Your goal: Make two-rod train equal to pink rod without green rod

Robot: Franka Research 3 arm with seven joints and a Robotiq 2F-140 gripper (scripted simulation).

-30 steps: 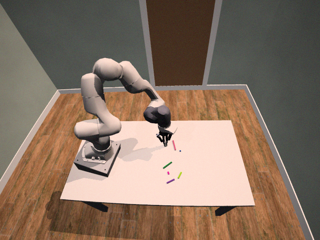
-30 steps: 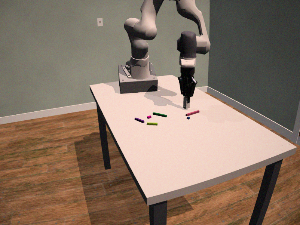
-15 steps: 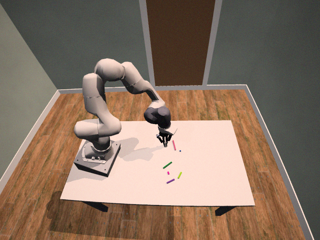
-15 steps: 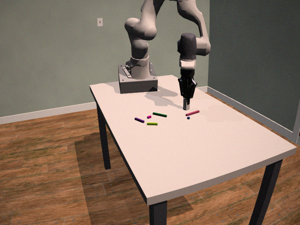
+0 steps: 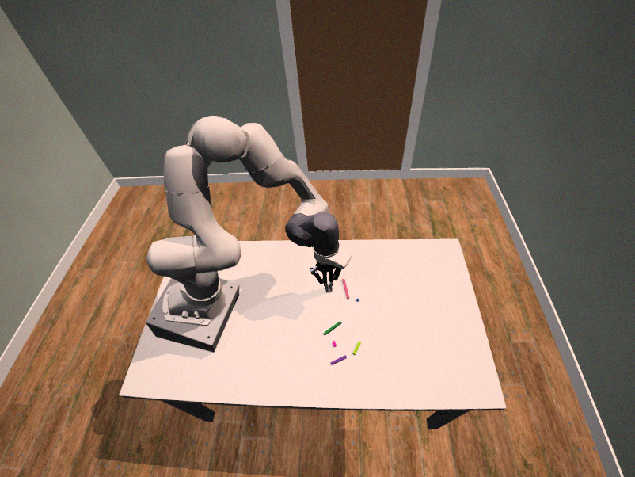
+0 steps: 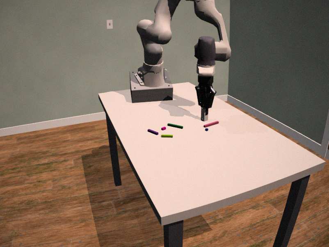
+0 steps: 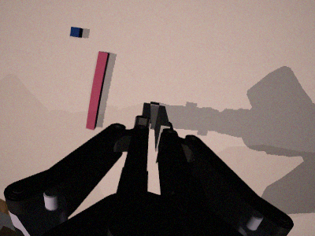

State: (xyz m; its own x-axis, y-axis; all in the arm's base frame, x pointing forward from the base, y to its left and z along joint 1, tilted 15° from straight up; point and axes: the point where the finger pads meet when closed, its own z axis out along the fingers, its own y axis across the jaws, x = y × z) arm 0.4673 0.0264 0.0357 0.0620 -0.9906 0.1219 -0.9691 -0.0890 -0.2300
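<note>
Right now the grey rod is 3 cm below my hand. Round my hand: blue rod (10 cm ahead, 7 cm to the right, 3 cm below); then pink rod (7 cm ahead, 1 cm to the right, 3 cm below); then green rod (2 cm behind, 17 cm to the right, 3 cm below).
</note>
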